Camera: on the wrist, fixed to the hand. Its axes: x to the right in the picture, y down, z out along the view.
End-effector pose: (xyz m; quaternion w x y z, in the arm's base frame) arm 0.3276 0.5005 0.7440 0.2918 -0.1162 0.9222 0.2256
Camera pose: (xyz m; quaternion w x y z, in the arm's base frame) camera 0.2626 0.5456 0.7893 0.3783 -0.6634 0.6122 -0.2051
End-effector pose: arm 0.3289 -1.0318 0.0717 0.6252 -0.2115 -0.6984 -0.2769
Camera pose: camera 0.4081 -1.0020 0.1054 0.2912 0.4416 -0.6851 -0.5008
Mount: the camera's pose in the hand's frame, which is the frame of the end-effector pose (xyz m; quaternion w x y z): 0.0217 0.0775 -0.0427 0.7058 0.1776 0.0033 -0.6858
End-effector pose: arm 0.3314 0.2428 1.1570 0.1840 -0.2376 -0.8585 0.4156
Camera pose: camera 0.3553 0.3237 1.1226 0.4599 0.4523 -0.6944 0.3188
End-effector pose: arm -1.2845 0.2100 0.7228 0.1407 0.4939 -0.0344 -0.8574
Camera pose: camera -1.2421 0.1332 0.6982 0.5763 -0.4000 -0.1626 0.6939
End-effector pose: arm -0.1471 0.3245 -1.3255 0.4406 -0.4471 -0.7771 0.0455
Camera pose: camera -0.0700 0.3728 -1.3216 0.4241 0.2955 -0.8456 -0.1335
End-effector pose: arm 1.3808 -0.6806 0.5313 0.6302 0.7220 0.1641 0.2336
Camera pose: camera 1.3713 -0.6452 0.6147 0.4762 0.5082 0.6545 -0.2941
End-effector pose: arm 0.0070 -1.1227 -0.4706 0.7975 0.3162 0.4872 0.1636
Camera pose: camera -0.0167 -1.0378 -0.4477 0.6173 0.0301 0.5924 -0.5169
